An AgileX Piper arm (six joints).
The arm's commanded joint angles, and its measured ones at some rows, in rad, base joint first. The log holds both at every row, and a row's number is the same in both.
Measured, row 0:
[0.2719 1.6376 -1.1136 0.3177 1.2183 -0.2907]
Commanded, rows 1 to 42:
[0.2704 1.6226 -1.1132 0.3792 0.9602 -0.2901]
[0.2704 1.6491 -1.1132 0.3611 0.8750 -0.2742]
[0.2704 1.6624 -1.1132 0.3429 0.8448 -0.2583]
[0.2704 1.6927 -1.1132 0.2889 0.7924 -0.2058]
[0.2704 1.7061 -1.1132 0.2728 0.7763 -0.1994]
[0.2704 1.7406 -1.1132 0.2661 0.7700 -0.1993]
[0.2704 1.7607 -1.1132 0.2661 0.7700 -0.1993]
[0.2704 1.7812 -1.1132 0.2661 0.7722 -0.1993]
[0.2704 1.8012 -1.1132 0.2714 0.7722 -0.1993]
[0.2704 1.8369 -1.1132 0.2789 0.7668 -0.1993]
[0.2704 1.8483 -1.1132 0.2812 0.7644 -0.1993]
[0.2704 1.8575 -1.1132 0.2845 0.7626 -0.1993]
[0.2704 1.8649 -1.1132 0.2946 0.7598 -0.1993]
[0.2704 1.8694 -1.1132 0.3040 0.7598 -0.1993]
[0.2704 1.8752 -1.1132 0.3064 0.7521 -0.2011]
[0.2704 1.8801 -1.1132 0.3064 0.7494 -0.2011]
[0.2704 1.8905 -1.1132 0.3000 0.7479 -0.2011]
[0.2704 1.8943 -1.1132 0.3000 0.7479 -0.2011]
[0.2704 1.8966 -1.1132 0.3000 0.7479 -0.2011]
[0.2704 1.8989 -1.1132 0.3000 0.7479 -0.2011]
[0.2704 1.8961 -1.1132 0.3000 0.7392 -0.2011]
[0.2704 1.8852 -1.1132 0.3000 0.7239 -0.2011]
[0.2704 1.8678 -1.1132 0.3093 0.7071 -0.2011]
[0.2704 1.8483 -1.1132 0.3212 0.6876 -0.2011]
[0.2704 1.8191 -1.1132 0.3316 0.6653 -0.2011]
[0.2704 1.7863 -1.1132 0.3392 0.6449 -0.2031]
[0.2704 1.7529 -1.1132 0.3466 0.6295 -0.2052]
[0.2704 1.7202 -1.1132 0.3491 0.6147 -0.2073]
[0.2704 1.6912 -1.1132 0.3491 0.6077 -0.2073]
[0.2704 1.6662 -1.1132 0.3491 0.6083 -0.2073]
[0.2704 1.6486 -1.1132 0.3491 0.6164 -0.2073]
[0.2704 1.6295 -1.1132 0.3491 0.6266 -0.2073]
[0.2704 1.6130 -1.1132 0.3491 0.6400 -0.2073]
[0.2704 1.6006 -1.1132 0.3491 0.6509 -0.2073]
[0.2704 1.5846 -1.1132 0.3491 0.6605 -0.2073]
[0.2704 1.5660 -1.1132 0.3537 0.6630 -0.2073]
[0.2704 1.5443 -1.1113 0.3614 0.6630 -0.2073]
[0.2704 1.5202 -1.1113 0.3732 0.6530 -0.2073]
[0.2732 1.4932 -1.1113 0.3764 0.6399 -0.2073]
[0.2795 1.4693 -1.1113 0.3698 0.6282 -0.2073]
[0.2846 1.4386 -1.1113 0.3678 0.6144 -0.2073]
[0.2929 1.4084 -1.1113 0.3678 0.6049 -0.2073]
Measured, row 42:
[0.2739 1.5118 -1.1125 0.3667 0.6501 -0.2014]
